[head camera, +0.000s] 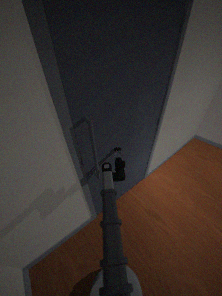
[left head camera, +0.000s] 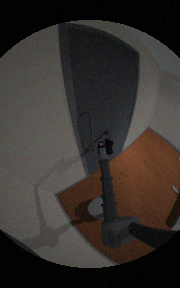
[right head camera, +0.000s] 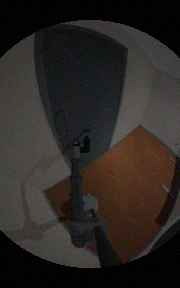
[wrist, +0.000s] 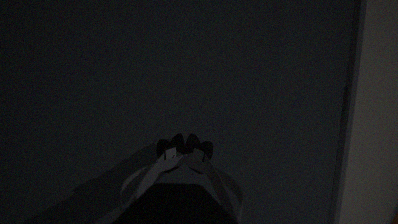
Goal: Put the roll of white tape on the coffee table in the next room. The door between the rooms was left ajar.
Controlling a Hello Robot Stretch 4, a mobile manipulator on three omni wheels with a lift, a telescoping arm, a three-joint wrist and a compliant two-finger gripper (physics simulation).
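Seen in the pictures: gripper, fingertip midpoint: (head camera: 117, 147) (left head camera: 105, 131) (right head camera: 86, 129) (wrist: 185, 145); robot's base at its link origin: (left head camera: 99, 206) (right head camera: 85, 204).
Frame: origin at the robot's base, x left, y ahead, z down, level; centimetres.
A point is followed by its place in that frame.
Observation:
My gripper (head camera: 117, 149) @[y 84.2, x -11.1, z -93.8 cm] (left head camera: 106, 133) @[y 84.2, x -11.1, z -93.8 cm] (right head camera: 86, 131) @[y 84.2, x -11.1, z -93.8 cm] (wrist: 185, 145) @[y 84.2, x -11.1, z -93.8 cm] is in front of the dark blue-grey door (head camera: 120, 65) @[y 85.8, x -12.4, z -151.8 cm] (left head camera: 102, 75) @[y 81.9, x -6.3, z -156.7 cm] (right head camera: 82, 75) @[y 83.6, x -8.9, z -154.0 cm] (wrist: 225, 75) @[y 88.3, x -16.4, z -102.8 cm]. Its fingertips are close together in the wrist view, with nothing seen between them. Whether they touch the door cannot be told. The long door handle (head camera: 93, 145) @[y 65.0, x 6.8, z -112.1 cm] is on the left side of the door, to the left of the gripper. No opening beside the door can be made out in the dim light. The roll of white tape and the coffee table do not show.
Pale walls stand left (head camera: 30, 125) @[y 57.1, x 32.6, z -131.6 cm] and right (head camera: 200, 75) @[y 157.1, x -125.1, z -140.4 cm] of the door. Wooden floor (head camera: 170, 215) @[y 57.2, x -77.8, z 2.7 cm] (left head camera: 140, 170) @[y 60.0, x -101.9, z 2.7 cm] (right head camera: 120, 185) @[y 26.9, x -72.2, z 2.8 cm] lies below and to the right. The arm casts a shadow on the left wall. A dark object (left head camera: 172, 212) is at the right edge.

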